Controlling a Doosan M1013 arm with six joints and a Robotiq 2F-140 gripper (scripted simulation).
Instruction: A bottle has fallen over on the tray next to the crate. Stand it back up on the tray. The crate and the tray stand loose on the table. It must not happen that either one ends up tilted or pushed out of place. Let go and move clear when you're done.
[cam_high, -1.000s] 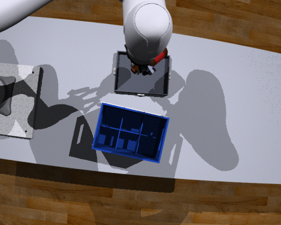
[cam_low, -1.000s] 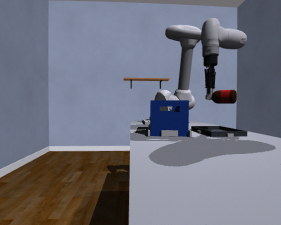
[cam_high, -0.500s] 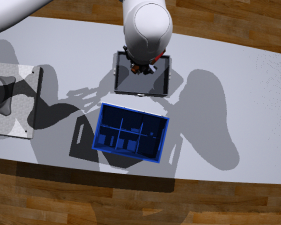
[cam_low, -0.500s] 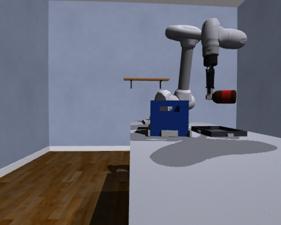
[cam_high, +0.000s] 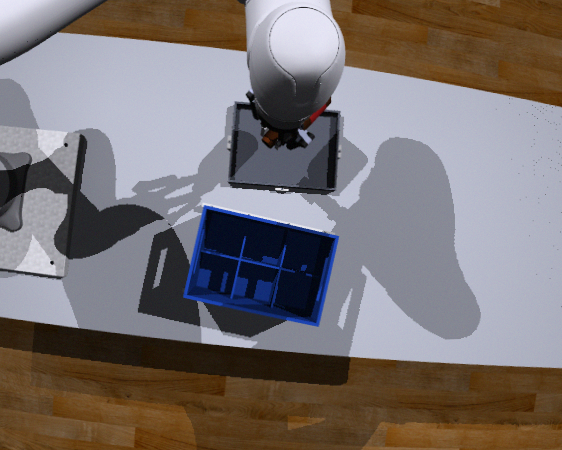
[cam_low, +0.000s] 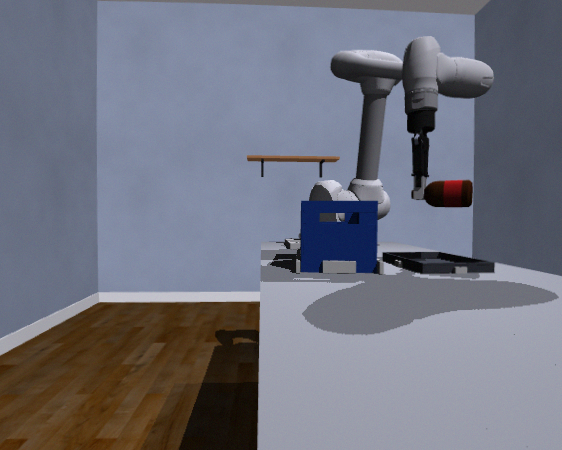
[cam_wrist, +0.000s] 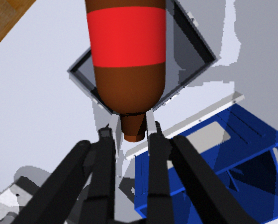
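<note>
My hand is 3 cm short of the bottle, 4 cm to the right of it and 2 cm above it. The rest, counted from my hand: blue crate 1 cm ahead, 25 cm to the right, 14 cm below; dark tray 4 cm ahead, 2 cm to the left, 21 cm below.
</note>
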